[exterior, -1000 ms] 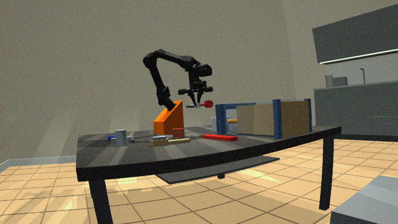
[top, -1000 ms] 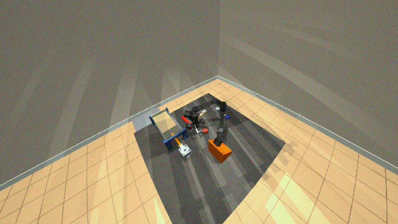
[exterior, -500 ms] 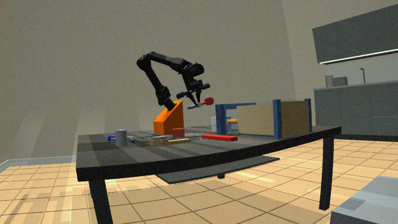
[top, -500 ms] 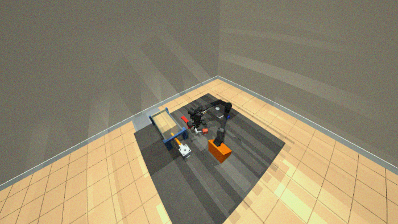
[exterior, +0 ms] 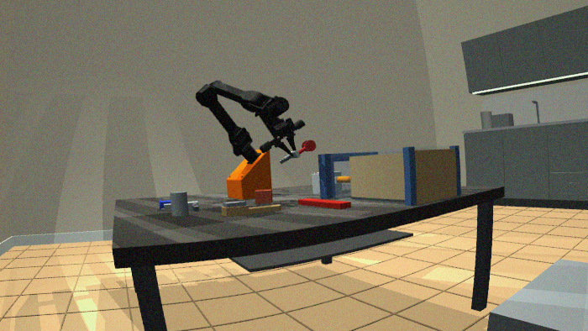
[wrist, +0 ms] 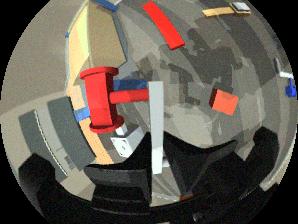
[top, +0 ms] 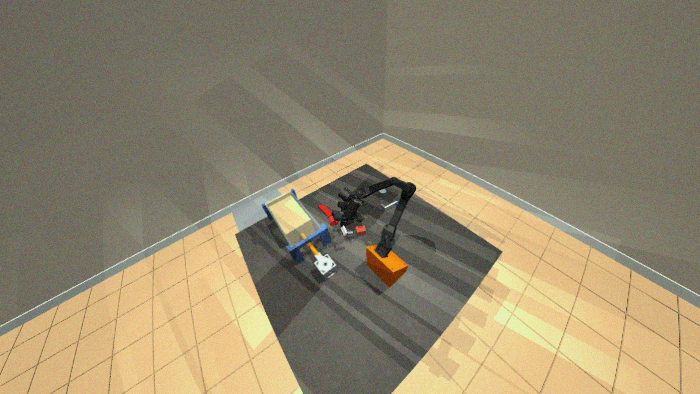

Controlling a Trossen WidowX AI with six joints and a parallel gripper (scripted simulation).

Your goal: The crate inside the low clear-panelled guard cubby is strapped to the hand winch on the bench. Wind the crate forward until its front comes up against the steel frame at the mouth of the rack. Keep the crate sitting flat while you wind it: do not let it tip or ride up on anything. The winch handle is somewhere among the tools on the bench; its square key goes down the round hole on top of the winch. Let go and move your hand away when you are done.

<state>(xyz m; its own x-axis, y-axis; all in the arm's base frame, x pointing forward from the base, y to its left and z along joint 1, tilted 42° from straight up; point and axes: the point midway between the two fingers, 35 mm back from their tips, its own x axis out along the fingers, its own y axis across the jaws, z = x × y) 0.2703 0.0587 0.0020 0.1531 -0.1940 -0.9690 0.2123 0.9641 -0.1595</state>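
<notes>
Right now the grey winch is 19 cm to the left of my gripper tip, 13 cm below it and 12 cm behind it. From my gripper tip the other things lie so: wooden-handled tool 28 cm to the right, 25 cm ahead, 15 cm below; clear-panelled cubby 30 cm ahead, 21 cm to the left, 5 cm below; flat red bar 27 cm ahead, 16 cm below, 5 cm to the right.
</notes>
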